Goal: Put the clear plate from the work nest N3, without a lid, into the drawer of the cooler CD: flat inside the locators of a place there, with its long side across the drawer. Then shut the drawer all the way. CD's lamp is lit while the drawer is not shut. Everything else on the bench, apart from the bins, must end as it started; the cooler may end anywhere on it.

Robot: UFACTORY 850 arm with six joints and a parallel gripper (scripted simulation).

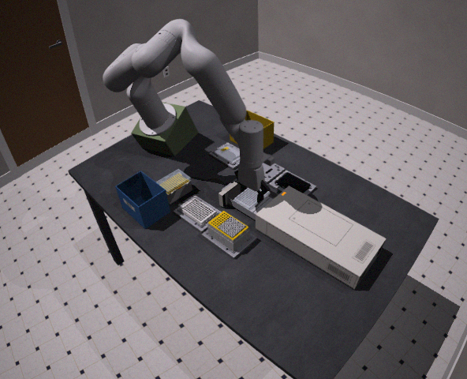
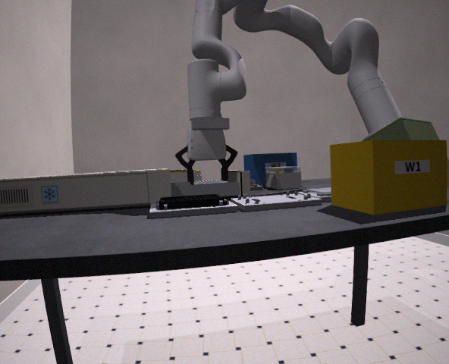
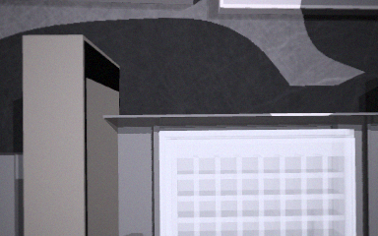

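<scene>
Now: the clear plate 10 mm below my hand. Also, from my hand: cooler CD: 180 mm ahead, 30 mm to the left, 10 mm below; black plate: 30 mm ahead, 200 mm to the left, 30 mm below; drawer: 30 mm ahead, 10 mm to the left, 10 mm below.
</scene>
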